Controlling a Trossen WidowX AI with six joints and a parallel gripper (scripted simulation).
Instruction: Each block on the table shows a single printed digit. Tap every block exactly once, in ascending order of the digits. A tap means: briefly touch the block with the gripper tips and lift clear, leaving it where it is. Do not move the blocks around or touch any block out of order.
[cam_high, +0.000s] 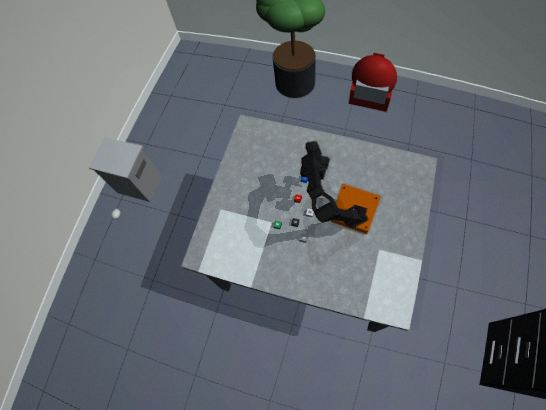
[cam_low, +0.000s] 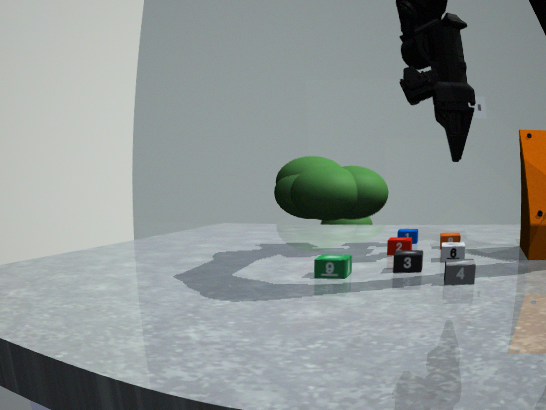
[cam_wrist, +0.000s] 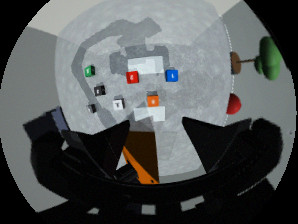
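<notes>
My gripper tip is 120 mm above the blue 1 block, 90 mm short of it and 60 mm to the left of it. From my gripper tip the other things lie so: orange block: 120 mm below, 10 mm ahead; then red 2 block: 120 mm below, 80 mm ahead, 60 mm to the left; then white 6 block: 120 mm below, 110 mm to the left.
</notes>
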